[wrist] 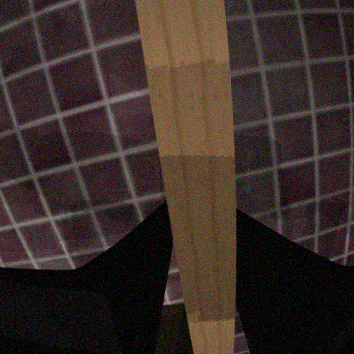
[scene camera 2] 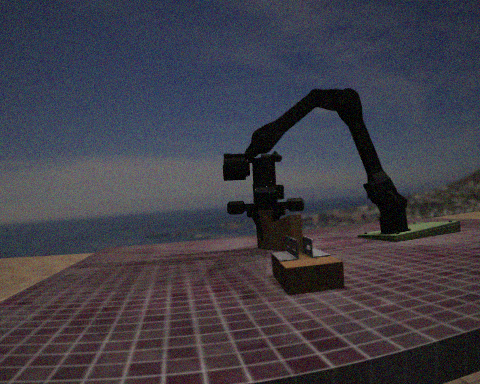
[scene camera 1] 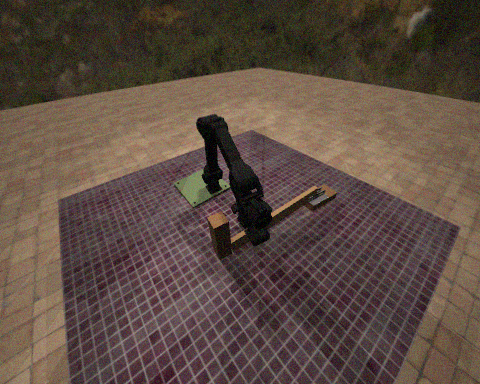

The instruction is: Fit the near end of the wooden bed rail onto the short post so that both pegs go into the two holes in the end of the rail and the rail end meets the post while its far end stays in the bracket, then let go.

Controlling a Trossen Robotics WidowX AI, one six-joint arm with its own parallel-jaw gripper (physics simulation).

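Places are measured from the arm's base along level axes (x ahead, y left, z up), in millimetres.
Where they show: gripper, fingertip midpoint: (wrist: pixel 194 209); arm's base, link origin: (scene camera 2: pixel 395 232) (scene camera 1: pixel 213 187).
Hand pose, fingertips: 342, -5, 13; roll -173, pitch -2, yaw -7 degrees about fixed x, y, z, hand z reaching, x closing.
Note:
Each offset is from my fingertips to the top centre of the thing, as dx, dy, dz. "pt": to the spot under its first point. Level surfaces: height alone.
The wooden rail {-5, +129, +71} (scene camera 1: pixel 290 207) (scene camera 2: pixel 293 227) (wrist: pixel 200 125) runs from the bracket {pt +2, +432, +7} (scene camera 1: pixel 328 192) (scene camera 2: pixel 312 276) towards the short post (scene camera 1: pixel 220 236) (scene camera 2: pixel 267 235). Its far end lies between the bracket's metal plates. Its near end shows low at the post's side in scene camera 1; whether it touches the post cannot be told. The pegs and holes do not show. My gripper (scene camera 1: pixel 258 239) (scene camera 2: pixel 264 215) (wrist: pixel 194 209) is shut on the rail nearer the post than the bracket, with a finger on each side of it in the wrist view. The post stands upright.
The arm's green base plate (scene camera 1: pixel 192 192) (scene camera 2: pixel 430 229) lies behind the rail in scene camera 1. Everything stands on a purple tiled mat {dz -29} (scene camera 1: pixel 150 300) (scene camera 2: pixel 150 310). A dark brown patch shows beside the rail at the bottom of the wrist view.

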